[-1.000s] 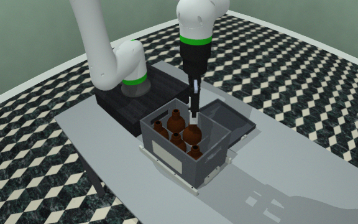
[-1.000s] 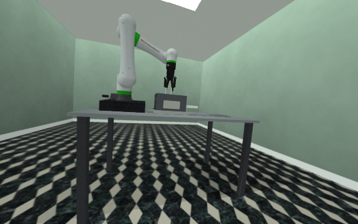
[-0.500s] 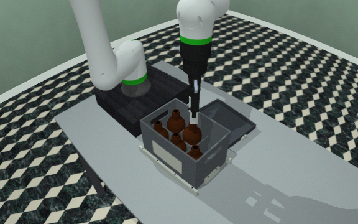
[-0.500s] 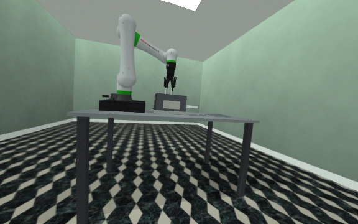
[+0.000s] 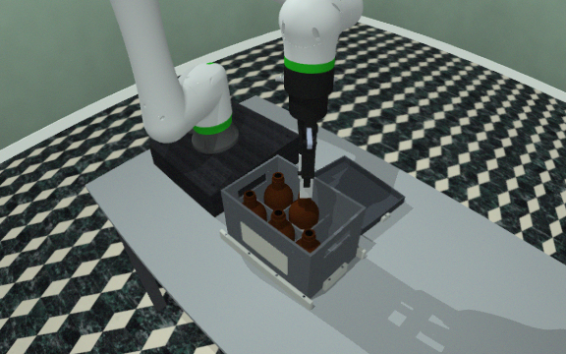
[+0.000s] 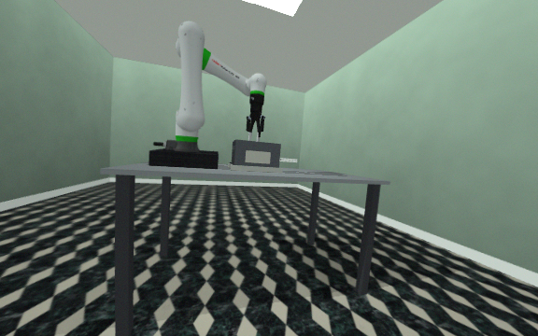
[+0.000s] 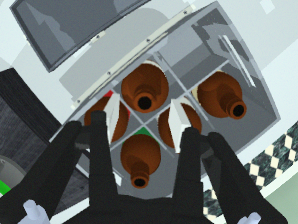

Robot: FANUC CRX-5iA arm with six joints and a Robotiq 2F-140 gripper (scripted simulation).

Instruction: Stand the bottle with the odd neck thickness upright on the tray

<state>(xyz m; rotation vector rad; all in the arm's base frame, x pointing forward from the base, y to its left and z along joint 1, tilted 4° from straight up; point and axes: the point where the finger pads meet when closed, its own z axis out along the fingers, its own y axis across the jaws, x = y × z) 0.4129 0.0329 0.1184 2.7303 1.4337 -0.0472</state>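
Now: hand 1 cm short of the crate, 4 cm to the left of it and 13 cm above it. The rest, counted from my hand: glass bottle: 8 cm behind, 2 cm to the right, 12 cm below; brown bottle: 2 cm ahead, 9 cm to the right, 12 cm below; dark grey tray: 5 cm behind, 22 cm to the left, 20 cm below.
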